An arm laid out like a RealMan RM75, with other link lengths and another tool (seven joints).
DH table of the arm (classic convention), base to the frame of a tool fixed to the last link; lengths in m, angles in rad. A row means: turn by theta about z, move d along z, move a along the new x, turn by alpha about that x. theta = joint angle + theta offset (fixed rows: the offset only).
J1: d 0.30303, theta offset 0, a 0, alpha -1.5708
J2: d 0, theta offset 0, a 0, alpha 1.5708
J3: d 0.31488, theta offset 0, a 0, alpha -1.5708
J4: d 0, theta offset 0, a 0, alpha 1.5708
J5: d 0.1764, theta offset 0, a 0, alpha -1.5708
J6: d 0, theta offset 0, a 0, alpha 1.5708
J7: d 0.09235, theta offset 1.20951, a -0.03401, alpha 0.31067
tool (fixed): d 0.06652, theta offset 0, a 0, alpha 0
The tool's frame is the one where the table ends.
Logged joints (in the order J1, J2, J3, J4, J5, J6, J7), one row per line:
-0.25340 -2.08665 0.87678 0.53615 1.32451 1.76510 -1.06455
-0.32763 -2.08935 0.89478 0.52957 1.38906 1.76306 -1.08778
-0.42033 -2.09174 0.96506 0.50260 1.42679 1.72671 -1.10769
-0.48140 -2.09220 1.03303 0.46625 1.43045 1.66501 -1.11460
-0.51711 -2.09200 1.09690 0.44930 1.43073 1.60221 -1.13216
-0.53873 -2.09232 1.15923 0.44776 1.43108 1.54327 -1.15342
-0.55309 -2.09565 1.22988 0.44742 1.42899 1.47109 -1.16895
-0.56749 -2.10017 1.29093 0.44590 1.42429 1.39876 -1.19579
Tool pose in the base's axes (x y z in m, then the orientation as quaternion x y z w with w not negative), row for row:
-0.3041 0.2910 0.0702 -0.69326 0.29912 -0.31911 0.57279
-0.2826 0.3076 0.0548 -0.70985 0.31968 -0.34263 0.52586
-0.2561 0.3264 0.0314 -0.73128 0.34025 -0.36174 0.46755
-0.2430 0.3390 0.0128 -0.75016 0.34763 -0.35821 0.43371
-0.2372 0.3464 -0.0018 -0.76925 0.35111 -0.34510 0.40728
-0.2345 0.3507 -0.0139 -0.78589 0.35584 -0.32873 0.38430
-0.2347 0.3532 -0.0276 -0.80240 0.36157 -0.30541 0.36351
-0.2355 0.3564 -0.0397 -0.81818 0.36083 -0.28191 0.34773
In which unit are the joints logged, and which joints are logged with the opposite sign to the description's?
The joints are logged in radians. Opposite sign: none.
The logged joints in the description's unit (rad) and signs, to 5 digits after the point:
-0.25340 -2.08665 0.87678 0.53615 1.32451 1.76510 -1.06455
-0.32763 -2.08935 0.89478 0.52957 1.38906 1.76306 -1.08778
-0.42033 -2.09174 0.96506 0.50260 1.42679 1.72671 -1.10769
-0.48140 -2.09220 1.03303 0.46625 1.43045 1.66501 -1.11460
-0.51711 -2.09200 1.09690 0.44930 1.43073 1.60221 -1.13216
-0.53873 -2.09232 1.15923 0.44776 1.43108 1.54327 -1.15342
-0.55309 -2.09565 1.22988 0.44742 1.42899 1.47109 -1.16895
-0.56749 -2.10017 1.29093 0.44590 1.42429 1.39876 -1.19579

